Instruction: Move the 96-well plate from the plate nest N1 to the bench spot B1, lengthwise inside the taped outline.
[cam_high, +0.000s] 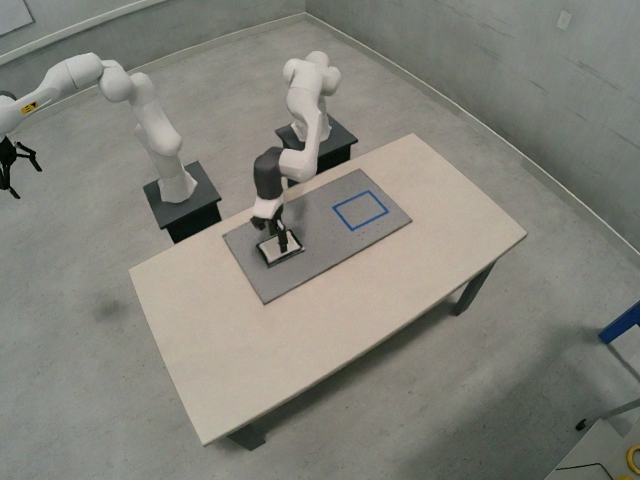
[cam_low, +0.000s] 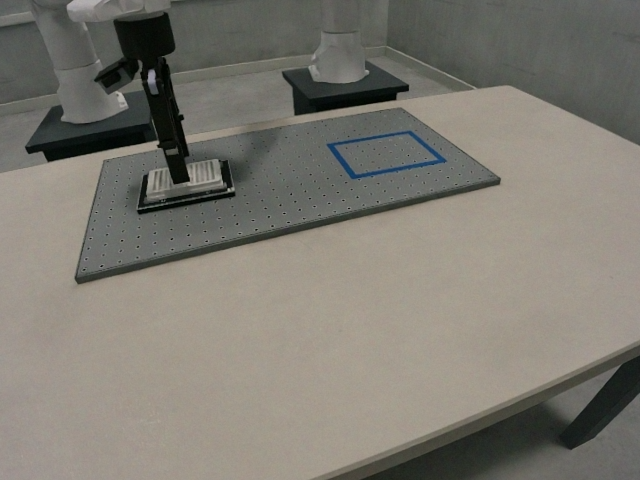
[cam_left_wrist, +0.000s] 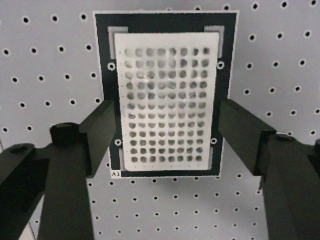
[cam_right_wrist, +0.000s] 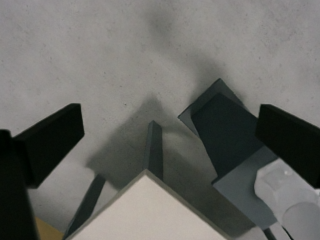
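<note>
The white 96-well plate is 5 cm below my left hand. The rest, counted from my left hand: black plate nest: 6 cm below.
</note>
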